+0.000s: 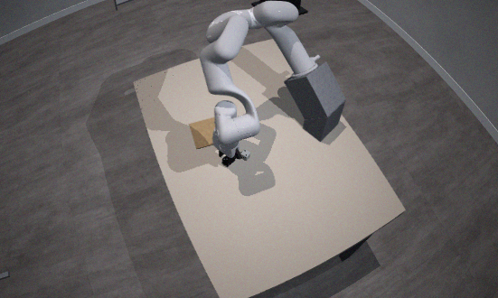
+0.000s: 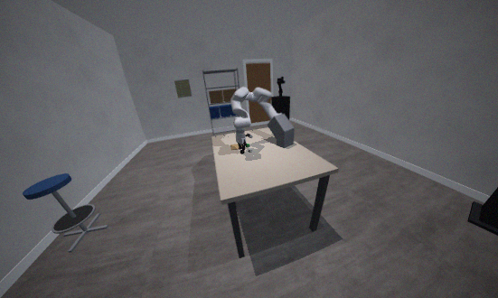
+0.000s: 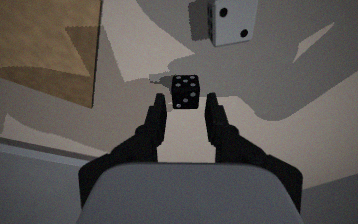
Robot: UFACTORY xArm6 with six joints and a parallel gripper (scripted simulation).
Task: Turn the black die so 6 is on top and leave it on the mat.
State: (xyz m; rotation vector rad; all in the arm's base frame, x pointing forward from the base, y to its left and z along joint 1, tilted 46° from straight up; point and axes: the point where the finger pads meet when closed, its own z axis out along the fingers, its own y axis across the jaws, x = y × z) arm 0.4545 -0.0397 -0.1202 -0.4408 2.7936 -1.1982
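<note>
Now: hand 40 mm above the black die. Also, from my hand: green die: 110 mm behind, 100 mm to the right, 40 mm below; then white die: 80 mm behind, 40 mm below, 20 mm to the left.
</note>
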